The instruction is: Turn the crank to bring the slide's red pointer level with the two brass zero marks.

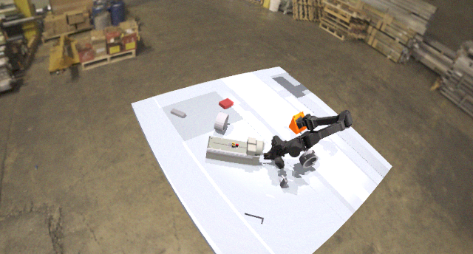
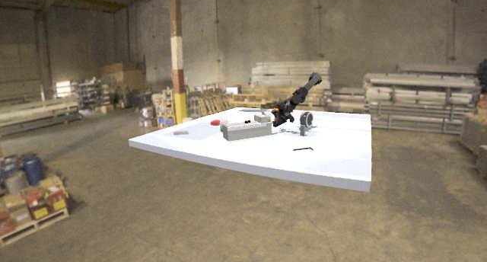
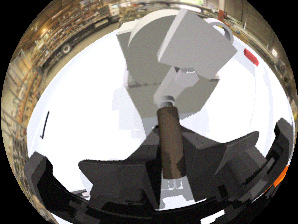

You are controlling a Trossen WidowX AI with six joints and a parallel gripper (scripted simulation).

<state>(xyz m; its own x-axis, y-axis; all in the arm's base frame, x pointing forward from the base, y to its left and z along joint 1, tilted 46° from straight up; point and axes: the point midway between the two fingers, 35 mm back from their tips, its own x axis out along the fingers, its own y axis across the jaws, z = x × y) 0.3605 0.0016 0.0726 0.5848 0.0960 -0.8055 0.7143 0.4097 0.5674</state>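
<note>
The dark crank handle is 10 mm behind my gripper tip, 10 mm to the left of it and 30 mm above it. Also, from my gripper tip: hex key (260 mm ahead, 220 mm to the left, 30 mm below); then red pointer (90 mm ahead, 120 mm to the right, 50 mm above); then small clip (30 mm ahead, 170 mm to the left, 10 mm below).
</note>
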